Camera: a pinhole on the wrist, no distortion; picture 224 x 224 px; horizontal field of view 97.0 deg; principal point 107.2 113.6 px. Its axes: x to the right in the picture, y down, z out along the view. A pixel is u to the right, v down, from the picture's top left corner.
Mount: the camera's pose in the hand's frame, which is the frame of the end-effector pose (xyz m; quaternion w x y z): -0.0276 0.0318 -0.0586 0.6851 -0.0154 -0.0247 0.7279
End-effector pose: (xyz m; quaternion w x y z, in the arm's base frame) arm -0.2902 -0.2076 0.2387 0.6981 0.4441 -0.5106 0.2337
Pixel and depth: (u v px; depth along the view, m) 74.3 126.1 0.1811
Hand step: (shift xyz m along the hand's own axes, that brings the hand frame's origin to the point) -0.0569 -0.0323 0.1202
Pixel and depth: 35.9 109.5 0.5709
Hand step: -0.0112 -0.3853 0.5080
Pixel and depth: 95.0 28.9 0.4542
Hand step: 0.3372 -0.0074 0.4163
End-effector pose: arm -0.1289 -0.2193 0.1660 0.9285 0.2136 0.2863 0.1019
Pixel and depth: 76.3 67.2 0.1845
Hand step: 0.0516 -0.0232 0.1299
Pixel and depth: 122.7 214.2 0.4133
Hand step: -0.4729 0.0650 0.3308
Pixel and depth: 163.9 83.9 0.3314
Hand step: 0.0412 0.2221 0.2801
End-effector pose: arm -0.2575 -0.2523 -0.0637 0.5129 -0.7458 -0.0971 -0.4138
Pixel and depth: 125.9 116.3 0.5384
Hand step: -0.0787 0.1243 0.4792
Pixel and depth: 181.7 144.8 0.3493
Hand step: -0.1728 0.2821 0.2868
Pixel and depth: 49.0 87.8 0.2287
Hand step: 0.0270 -0.1021 0.1716
